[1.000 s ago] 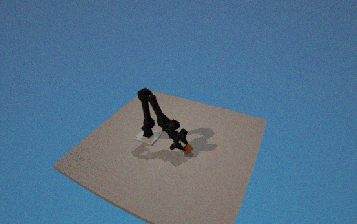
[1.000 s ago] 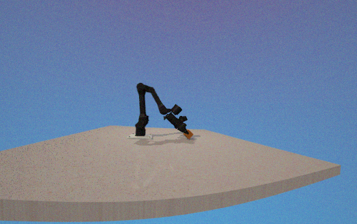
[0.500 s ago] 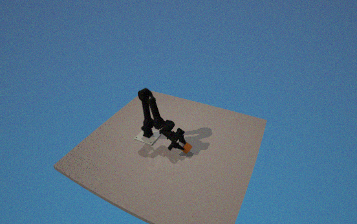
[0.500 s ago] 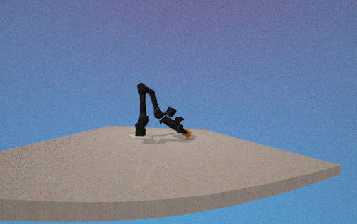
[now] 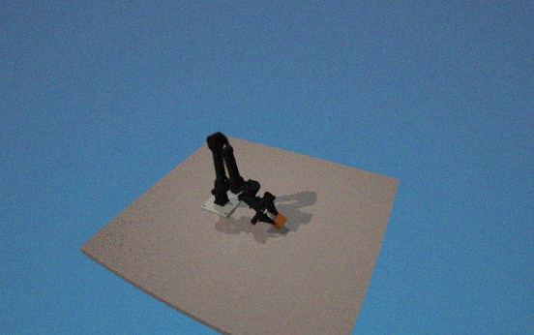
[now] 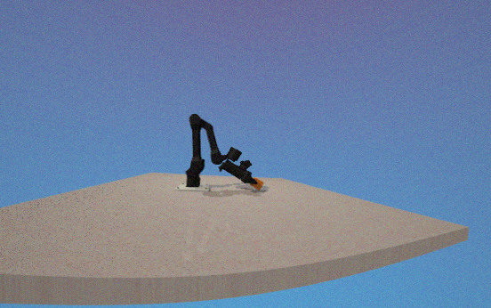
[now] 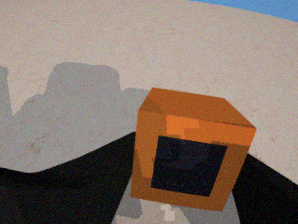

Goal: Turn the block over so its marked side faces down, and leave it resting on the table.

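The block is right at my gripper tip.
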